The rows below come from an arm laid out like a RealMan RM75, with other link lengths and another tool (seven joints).
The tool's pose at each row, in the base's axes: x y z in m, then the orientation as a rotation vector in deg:
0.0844, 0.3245, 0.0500, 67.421, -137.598, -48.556
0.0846, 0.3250, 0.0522, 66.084, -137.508, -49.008
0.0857, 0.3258, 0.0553, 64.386, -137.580, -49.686
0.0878, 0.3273, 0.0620, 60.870, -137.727, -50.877
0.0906, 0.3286, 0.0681, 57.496, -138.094, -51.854
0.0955, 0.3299, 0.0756, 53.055, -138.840, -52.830
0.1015, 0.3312, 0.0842, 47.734, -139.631, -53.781
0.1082, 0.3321, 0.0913, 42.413, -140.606, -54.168
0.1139, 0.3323, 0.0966, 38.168, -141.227, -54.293
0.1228, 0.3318, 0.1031, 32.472, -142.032, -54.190
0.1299, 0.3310, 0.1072, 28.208, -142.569, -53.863
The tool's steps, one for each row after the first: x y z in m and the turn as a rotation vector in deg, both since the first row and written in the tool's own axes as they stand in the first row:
-0.0004, 0.0015, -0.0016, -0.629, -0.027, 0.848
-0.0016, 0.0032, -0.0043, -1.375, -0.274, 1.914
-0.0038, 0.0070, -0.0100, -2.803, -0.724, 4.161
-0.0063, 0.0099, -0.0157, -3.951, -1.306, 6.357
-0.0101, 0.0124, -0.0235, -5.135, -2.203, 9.310
-0.0144, 0.0149, -0.0328, -6.451, -3.218, 12.870
-0.0189, 0.0159, -0.0415, -7.335, -4.216, 16.536
-0.0223, 0.0160, -0.0485, -7.997, -4.894, 19.487
-0.0270, 0.0146, -0.0584, -8.709, -5.778, 23.490
-0.0305, 0.0126, -0.0655, -9.113, -6.359, 26.534

